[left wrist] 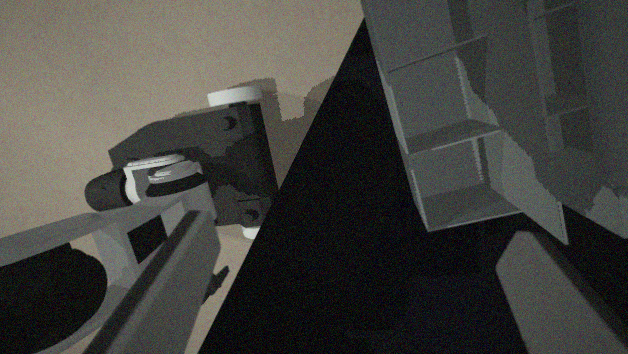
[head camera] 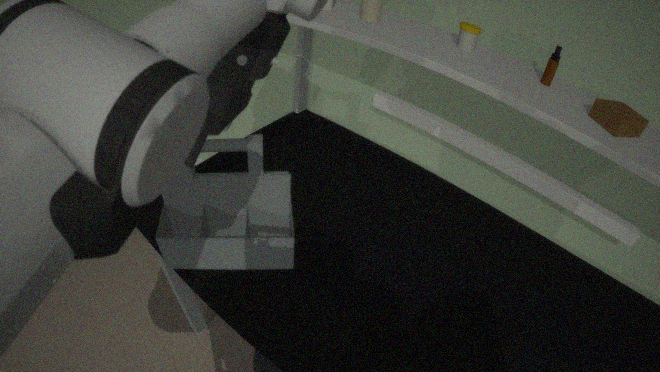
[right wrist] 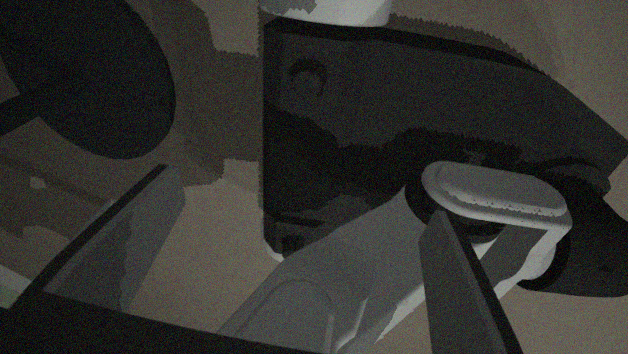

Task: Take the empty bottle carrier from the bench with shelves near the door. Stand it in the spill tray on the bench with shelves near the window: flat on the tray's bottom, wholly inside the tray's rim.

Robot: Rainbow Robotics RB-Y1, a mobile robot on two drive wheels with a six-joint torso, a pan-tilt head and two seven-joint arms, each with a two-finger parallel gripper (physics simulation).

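Places are measured from the robot's base along level axes (x ahead, y left, z up), in millimetres.
Pixels of known places: left gripper, fingertip midpoint: (left wrist: 355, 238) (head camera: 205, 144); right gripper, fingertip midpoint: (right wrist: 303, 205); robot's base, origin of the base link: (left wrist: 259, 158).
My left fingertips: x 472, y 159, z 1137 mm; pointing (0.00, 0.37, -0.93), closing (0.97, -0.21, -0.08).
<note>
For each thing: its middle in the pictures, then the offset to it from my left fingertips. "pt": a spot on its surface instead. Level surfaces: height alone.
- black bench top, its level: 373 mm down
- yellow-lidded pot, surface spot: (head camera: 468, 40) pt 333 mm ahead, 476 mm right, 111 mm up
- brown bottle, surface spot: (head camera: 550, 71) pt 226 mm ahead, 642 mm right, 118 mm up
- brown hexagonal block, surface spot: (head camera: 619, 118) pt 51 mm ahead, 707 mm right, 119 mm up
- beige cylinder, surface spot: (head camera: 371, 11) pt 449 mm ahead, 265 mm right, 111 mm up
- floor, its level: 1136 mm down
The grey, see-through bottle carrier (head camera: 270, 252) (left wrist: 432, 107) stands upright on the black bench top (head camera: 400, 250) (left wrist: 310, 280), at the bench's edge. Its compartments look empty. Its raised handle (head camera: 255, 155) is partly hidden by my left arm in the head view. My left gripper (left wrist: 355, 238) is open with nothing between its fingers. In the left wrist view its right finger is just below the carrier's near corner. In the head view its fingertips are hidden behind the arm. My right gripper (right wrist: 303, 205) is open and empty, over the floor and my own base. The spill tray does not show.
A pale shelf (head camera: 435, 65) runs above the bench, holding a yellow-lidded pot (head camera: 468, 40), a brown bottle (head camera: 550, 71), a brown hexagonal block (head camera: 619, 118) and a beige cylinder (head camera: 371, 11). A pale rail (head camera: 500, 160) lies behind the bench. My dark base (left wrist: 200, 135) (right wrist: 350, 100) stands on the floor (head camera: 115, 300).
</note>
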